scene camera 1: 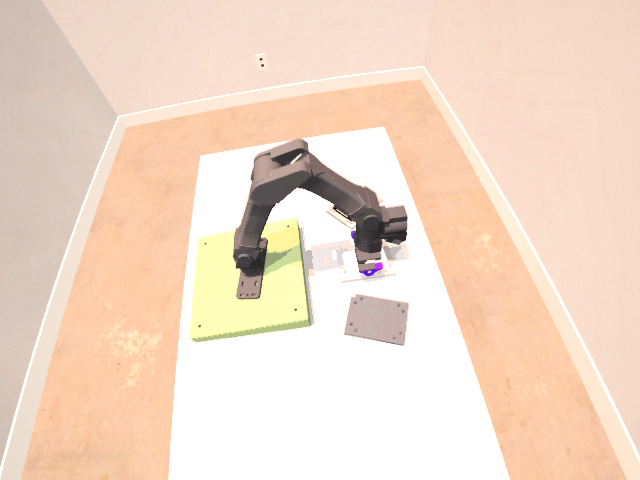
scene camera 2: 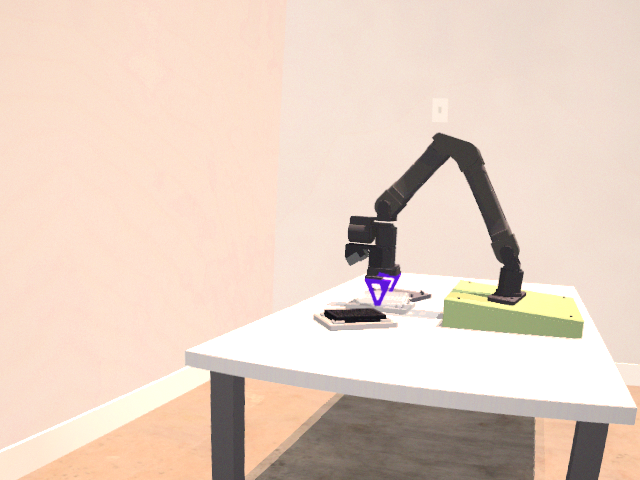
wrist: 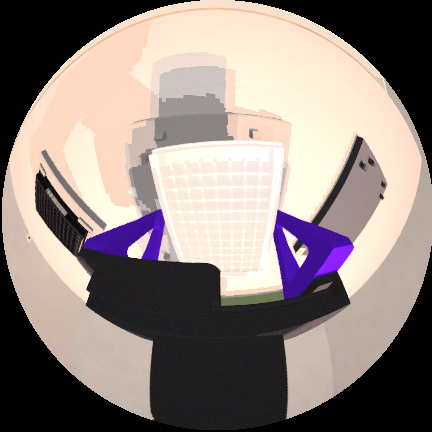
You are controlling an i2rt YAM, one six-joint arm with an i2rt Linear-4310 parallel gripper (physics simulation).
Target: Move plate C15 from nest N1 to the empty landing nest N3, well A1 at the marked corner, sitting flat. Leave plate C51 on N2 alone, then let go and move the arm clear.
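Observation:
A white well plate (scene camera 1: 350, 262) (scene camera 2: 401, 298) (wrist: 220, 185) sits in a pale nest (scene camera 2: 403, 310) (wrist: 272, 128) in the middle of the row. My gripper (scene camera 1: 362, 254) (scene camera 2: 385, 296) (wrist: 217, 214) is open above it, with one purple fingertip by each long side; contact cannot be told. A black well plate (scene camera 2: 354, 314) (wrist: 59, 215) sits in another pale nest (scene camera 2: 361, 326) to the left in the wrist view. A dark grey nest (scene camera 1: 377, 320) (scene camera 2: 421, 296) (wrist: 350, 195) is empty, with small corner posts. Plate labels, nest labels and the A1 mark are not readable.
The arm's base stands on a yellow-green block (scene camera 1: 248, 315) (scene camera 2: 511, 322) beside the nests. The white table (scene camera 1: 330, 403) (scene camera 2: 413, 361) carries everything. The wrist camera housing (scene camera 1: 395, 222) (scene camera 2: 360, 229) juts out beside the gripper.

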